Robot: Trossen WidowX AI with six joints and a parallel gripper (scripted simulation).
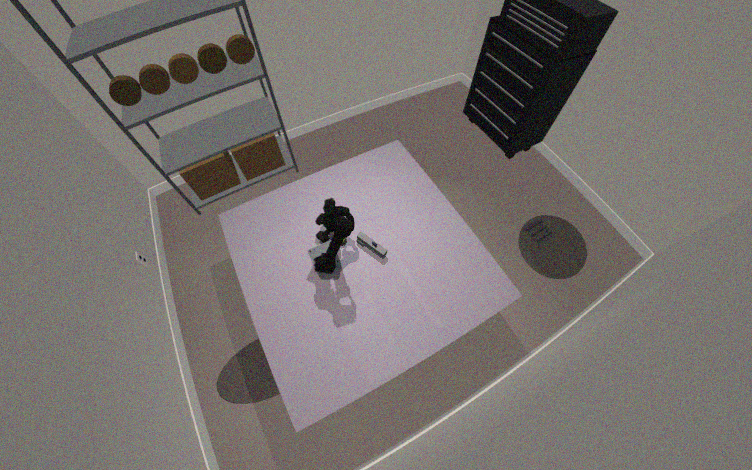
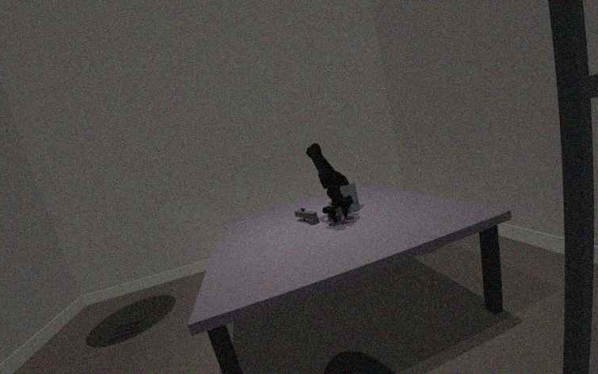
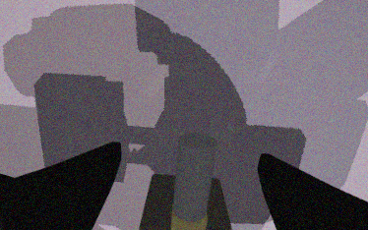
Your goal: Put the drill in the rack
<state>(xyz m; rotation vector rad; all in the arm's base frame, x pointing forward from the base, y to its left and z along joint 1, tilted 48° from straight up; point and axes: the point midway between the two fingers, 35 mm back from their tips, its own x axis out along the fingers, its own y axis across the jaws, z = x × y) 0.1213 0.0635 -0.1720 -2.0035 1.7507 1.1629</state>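
Now: gripper tip 20 mm short of the drill, 40 mm to the left of it and 30 mm below it. From my gripper tip the other things lie so: olive-grey block (20 mm ahead, 50 mm to the right, 10 mm above); drill sleeve (160 mm ahead, 170 mm to the right, 30 mm above).
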